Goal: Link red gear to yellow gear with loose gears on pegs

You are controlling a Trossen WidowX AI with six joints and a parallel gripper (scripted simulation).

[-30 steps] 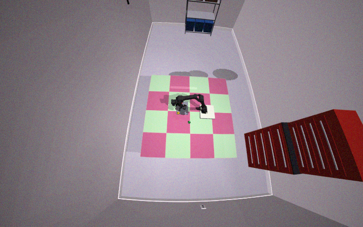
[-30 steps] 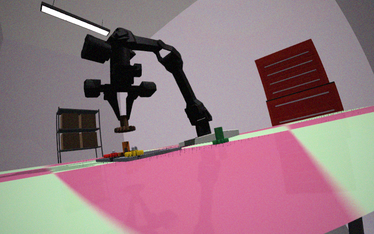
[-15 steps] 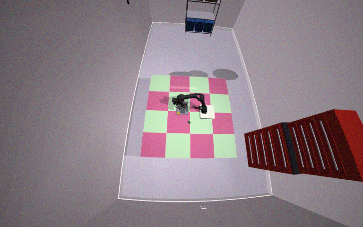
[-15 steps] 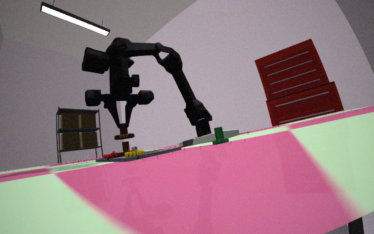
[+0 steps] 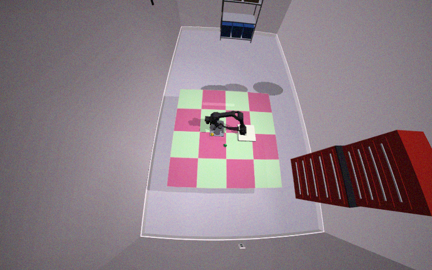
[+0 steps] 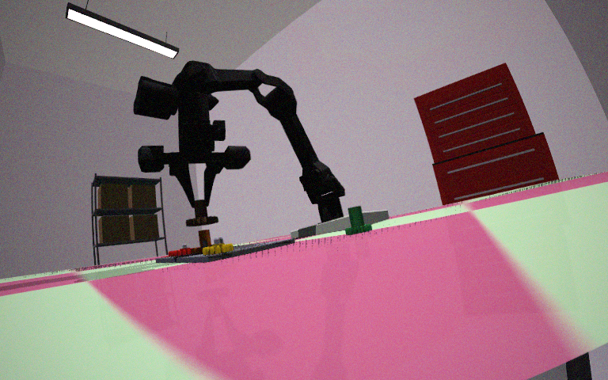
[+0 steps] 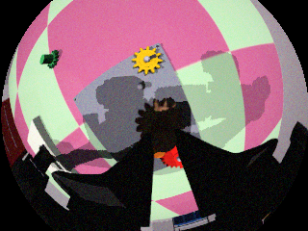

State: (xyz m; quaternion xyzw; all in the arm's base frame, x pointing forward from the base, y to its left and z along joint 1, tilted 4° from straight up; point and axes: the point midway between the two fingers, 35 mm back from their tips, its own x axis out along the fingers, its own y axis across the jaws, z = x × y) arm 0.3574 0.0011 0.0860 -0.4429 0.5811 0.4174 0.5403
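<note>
Now: the brown gear 10 mm below my gripper tip. Also, from my gripper tip: orange gear (60 mm below, 50 mm to the right, 20 mm behind); then grey board (80 mm below, 40 mm behind, 20 mm to the right); then yellow gear (70 mm to the left, 70 mm below, 10 mm ahead).
</note>
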